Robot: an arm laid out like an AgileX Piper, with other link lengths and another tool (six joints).
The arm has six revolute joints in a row. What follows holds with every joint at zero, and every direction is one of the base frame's.
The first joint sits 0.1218 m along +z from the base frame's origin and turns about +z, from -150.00 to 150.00 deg.
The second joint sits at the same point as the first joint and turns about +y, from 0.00 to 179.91 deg.
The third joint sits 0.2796 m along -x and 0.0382 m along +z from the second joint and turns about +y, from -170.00 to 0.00 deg.
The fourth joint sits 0.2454 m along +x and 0.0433 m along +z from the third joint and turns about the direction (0.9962, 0, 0.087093), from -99.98 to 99.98 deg.
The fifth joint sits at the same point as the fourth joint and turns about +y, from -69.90 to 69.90 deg.
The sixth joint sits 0.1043 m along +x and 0.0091 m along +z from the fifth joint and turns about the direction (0.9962, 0, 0.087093), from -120.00 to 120.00 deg.
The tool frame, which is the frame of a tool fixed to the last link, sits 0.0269 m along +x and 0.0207 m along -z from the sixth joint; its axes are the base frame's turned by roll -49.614, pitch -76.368 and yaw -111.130 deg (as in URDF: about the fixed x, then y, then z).
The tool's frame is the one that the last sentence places.
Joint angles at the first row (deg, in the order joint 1, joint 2, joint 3, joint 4, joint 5, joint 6):
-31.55, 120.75, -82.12, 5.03, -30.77, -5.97
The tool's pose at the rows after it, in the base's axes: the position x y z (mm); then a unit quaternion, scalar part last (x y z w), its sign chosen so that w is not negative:
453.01 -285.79 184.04 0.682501 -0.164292 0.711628 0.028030
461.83 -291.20 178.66 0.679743 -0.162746 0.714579 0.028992
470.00 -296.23 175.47 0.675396 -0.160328 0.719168 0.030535
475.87 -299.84 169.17 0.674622 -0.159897 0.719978 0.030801
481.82 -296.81 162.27 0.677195 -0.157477 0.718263 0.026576
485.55 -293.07 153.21 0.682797 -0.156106 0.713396 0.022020
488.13 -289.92 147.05 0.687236 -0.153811 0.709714 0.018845
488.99 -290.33 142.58 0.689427 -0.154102 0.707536 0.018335
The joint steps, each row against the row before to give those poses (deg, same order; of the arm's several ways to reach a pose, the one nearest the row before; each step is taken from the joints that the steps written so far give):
0.00, 3.31, -3.49, 0.03, 0.03, 0.00
0.00, 2.51, -3.02, 0.00, 0.00, 0.00
0.00, 2.24, -2.98, 0.00, -0.05, 0.00
0.00, 1.97, -2.11, 0.00, 0.00, 0.00
0.57, 1.32, -0.99, 0.00, 0.00, 0.00
0.51, 1.06, -0.23, -0.11, 0.00, 0.00
0.39, 0.68, -0.10, -0.22, 0.00, 0.00
0.00, 0.61, -0.26, -0.09, 0.00, 0.00

